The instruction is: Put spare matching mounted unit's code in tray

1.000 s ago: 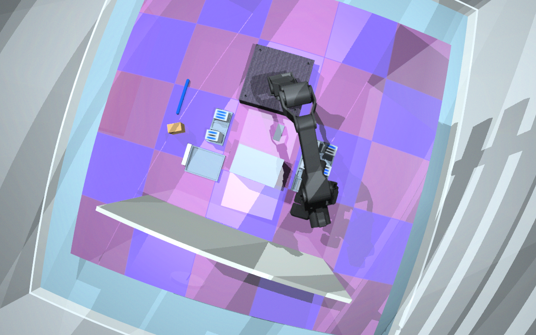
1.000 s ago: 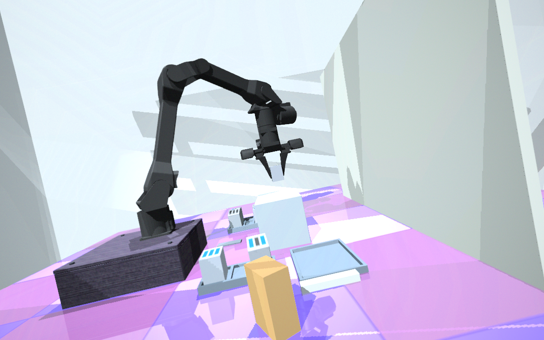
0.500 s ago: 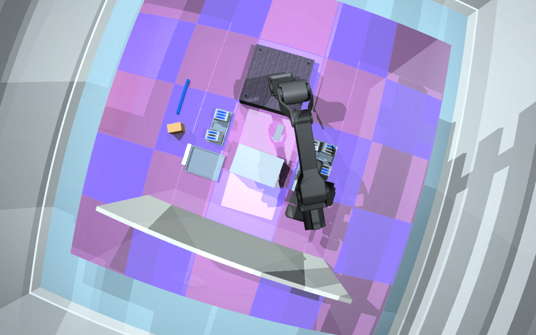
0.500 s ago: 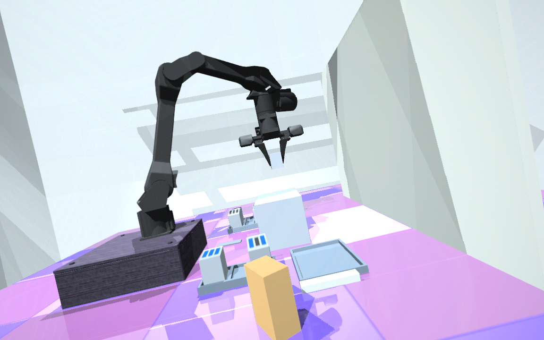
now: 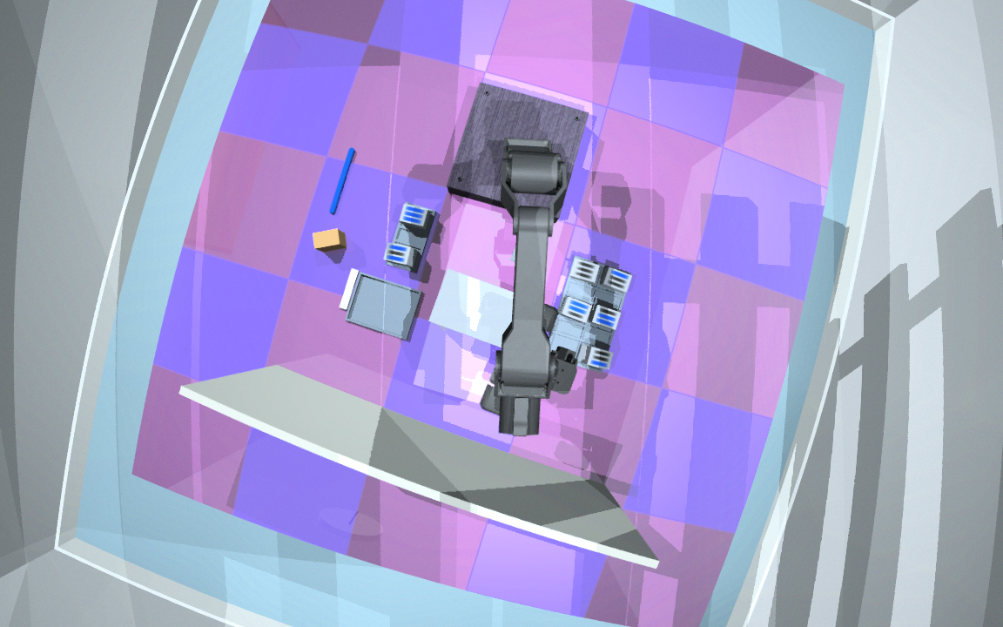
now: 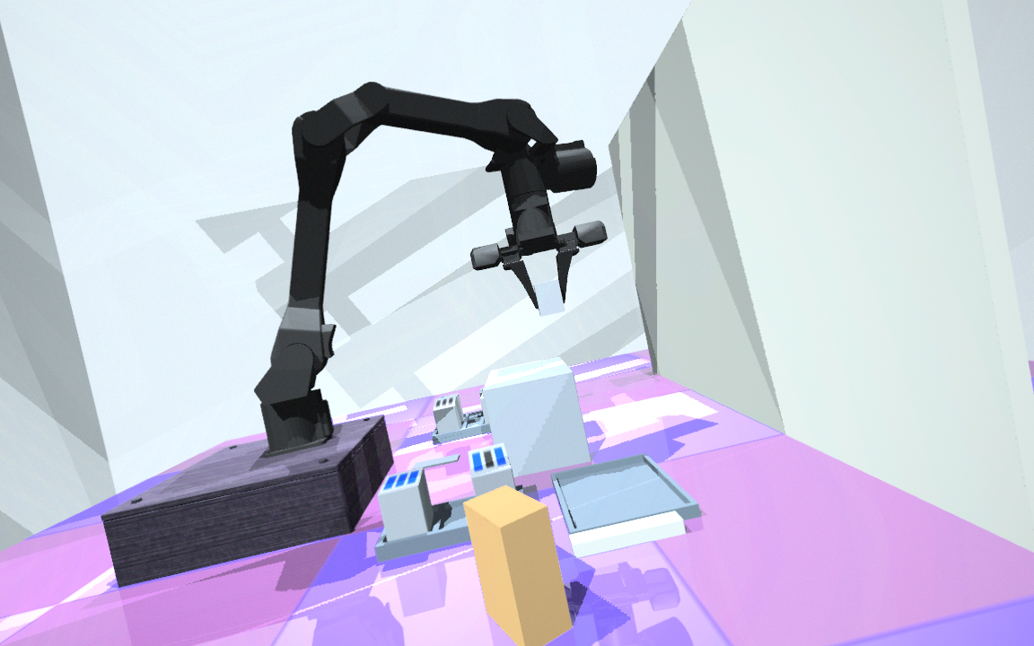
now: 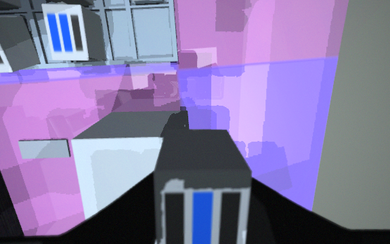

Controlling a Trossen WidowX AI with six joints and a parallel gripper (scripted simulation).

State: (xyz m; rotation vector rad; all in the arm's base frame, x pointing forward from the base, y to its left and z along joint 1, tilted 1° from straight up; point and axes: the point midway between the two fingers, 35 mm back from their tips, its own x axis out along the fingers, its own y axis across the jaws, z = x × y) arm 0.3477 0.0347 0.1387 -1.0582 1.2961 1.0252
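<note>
My gripper tip is 50 mm past the tray, 260 mm to the left of it and 170 mm above it. Also, from my gripper tip: blue rod 280 mm behind, 390 mm to the right, 170 mm below; wall panel 180 mm ahead, 120 mm to the right, 50 mm above; rack 90 mm behind, 130 mm to the left, 160 mm below.
</note>
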